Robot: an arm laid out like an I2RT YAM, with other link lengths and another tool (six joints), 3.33 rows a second.
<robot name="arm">
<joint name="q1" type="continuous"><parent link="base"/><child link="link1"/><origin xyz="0.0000 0.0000 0.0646" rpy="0.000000 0.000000 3.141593"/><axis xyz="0 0 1"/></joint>
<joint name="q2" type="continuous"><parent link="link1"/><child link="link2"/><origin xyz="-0.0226 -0.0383 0.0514" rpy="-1.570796 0.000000 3.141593"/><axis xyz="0 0 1"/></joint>
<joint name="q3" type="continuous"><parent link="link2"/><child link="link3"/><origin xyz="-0.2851 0.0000 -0.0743" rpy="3.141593 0.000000 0.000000"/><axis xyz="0 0 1"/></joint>
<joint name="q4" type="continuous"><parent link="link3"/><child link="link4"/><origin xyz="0.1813 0.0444 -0.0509" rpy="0.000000 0.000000 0.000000"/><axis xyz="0 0 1"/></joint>
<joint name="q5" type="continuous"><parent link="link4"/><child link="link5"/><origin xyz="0.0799 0.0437 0.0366" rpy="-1.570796 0.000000 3.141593"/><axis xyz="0 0 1"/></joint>
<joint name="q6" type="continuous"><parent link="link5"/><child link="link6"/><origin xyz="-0.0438 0.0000 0.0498" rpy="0.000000 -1.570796 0.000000"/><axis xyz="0 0 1"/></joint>
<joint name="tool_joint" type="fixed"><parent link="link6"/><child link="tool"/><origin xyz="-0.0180 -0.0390 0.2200" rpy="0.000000 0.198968 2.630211"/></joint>
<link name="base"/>
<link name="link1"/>
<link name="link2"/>
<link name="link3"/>
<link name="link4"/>
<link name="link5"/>
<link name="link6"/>
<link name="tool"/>
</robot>
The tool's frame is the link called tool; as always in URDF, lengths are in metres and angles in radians. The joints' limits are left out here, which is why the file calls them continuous.
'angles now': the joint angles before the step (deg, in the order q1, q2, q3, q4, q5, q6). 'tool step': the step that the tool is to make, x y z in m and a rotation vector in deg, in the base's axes. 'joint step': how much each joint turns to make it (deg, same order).
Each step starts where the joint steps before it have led.
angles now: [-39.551, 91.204, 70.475, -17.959, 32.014, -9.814]
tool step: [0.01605, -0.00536, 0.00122, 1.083, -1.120, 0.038]
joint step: [0.591, 3.054, 5.136, -2.859, -0.546, 1.823]
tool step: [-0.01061, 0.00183, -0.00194, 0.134, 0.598, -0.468]
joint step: [-0.673, -1.253, -1.606, 0.015, 0.017, -0.402]
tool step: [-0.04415, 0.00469, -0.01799, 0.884, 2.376, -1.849]
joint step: [-3.908, -4.380, -8.292, 2.768, -0.975, -2.370]
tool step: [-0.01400, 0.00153, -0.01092, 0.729, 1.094, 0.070]
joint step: [-1.911, -1.232, -3.417, 1.748, -1.329, -1.717]
